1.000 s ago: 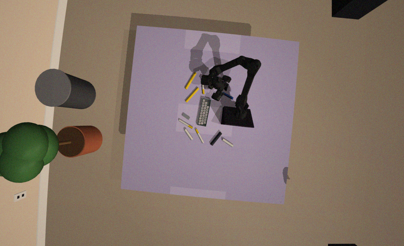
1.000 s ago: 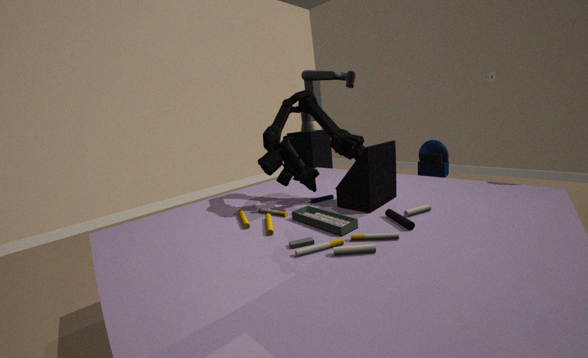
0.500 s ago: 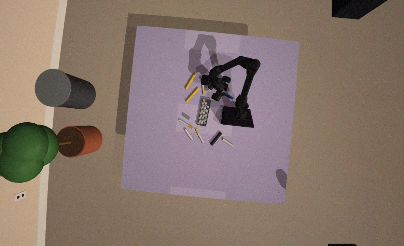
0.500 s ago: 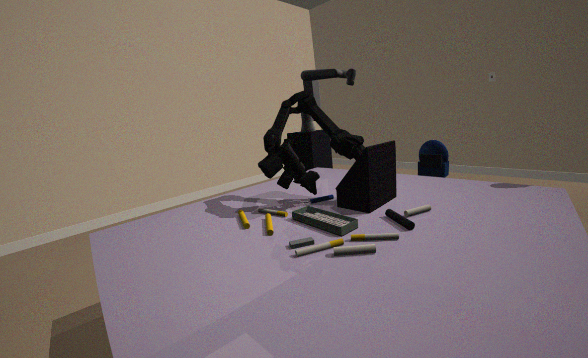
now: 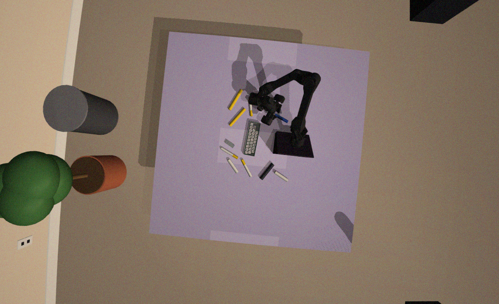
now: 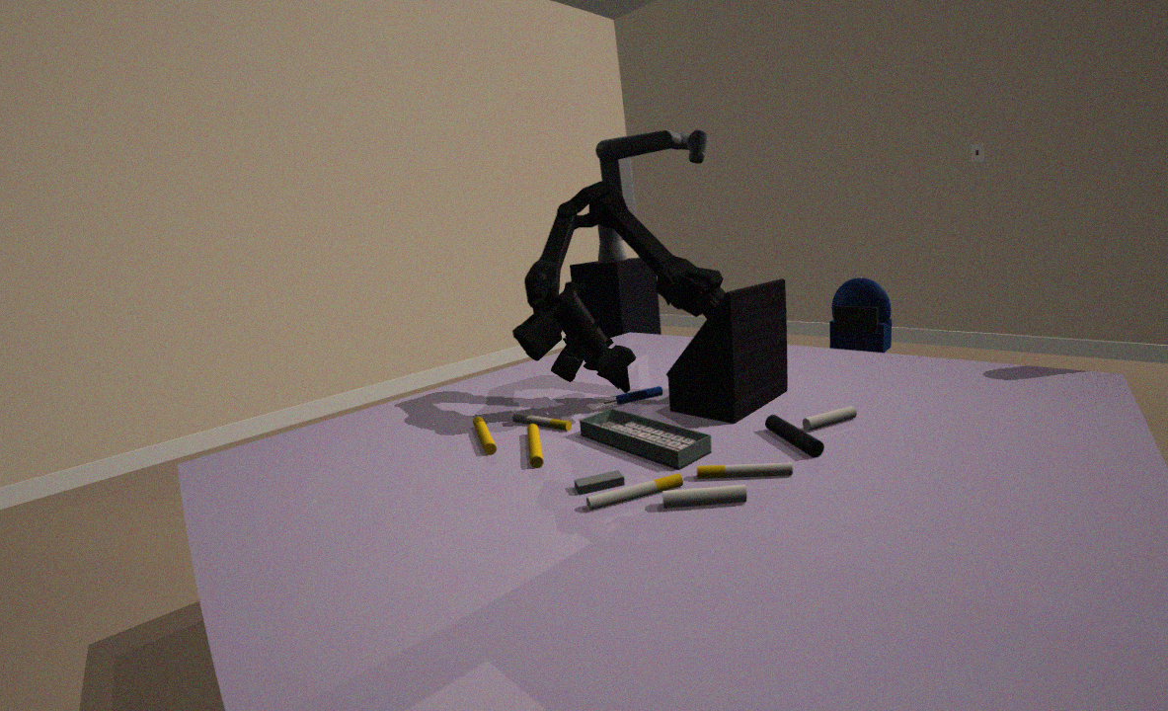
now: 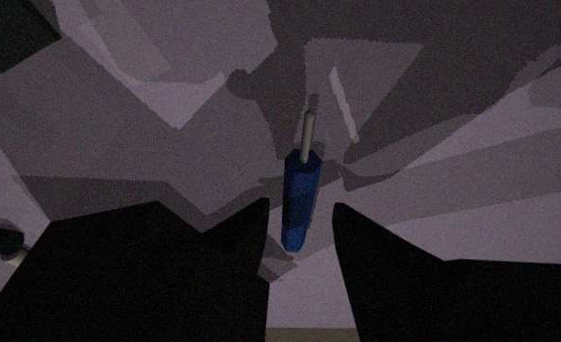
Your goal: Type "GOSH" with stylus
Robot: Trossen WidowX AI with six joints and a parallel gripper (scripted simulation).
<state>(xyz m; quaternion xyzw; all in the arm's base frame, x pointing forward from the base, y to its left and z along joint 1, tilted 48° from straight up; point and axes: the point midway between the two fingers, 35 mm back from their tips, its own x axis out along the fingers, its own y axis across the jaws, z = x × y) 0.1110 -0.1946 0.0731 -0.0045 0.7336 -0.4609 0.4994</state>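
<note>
The stylus is 20 mm below my gripper tip. From my gripper tip the other things lie so: stylus tip 30 mm ahead, 20 mm to the right, 20 mm below; grey block 290 mm ahead, 190 mm to the left, 20 mm below.
</note>
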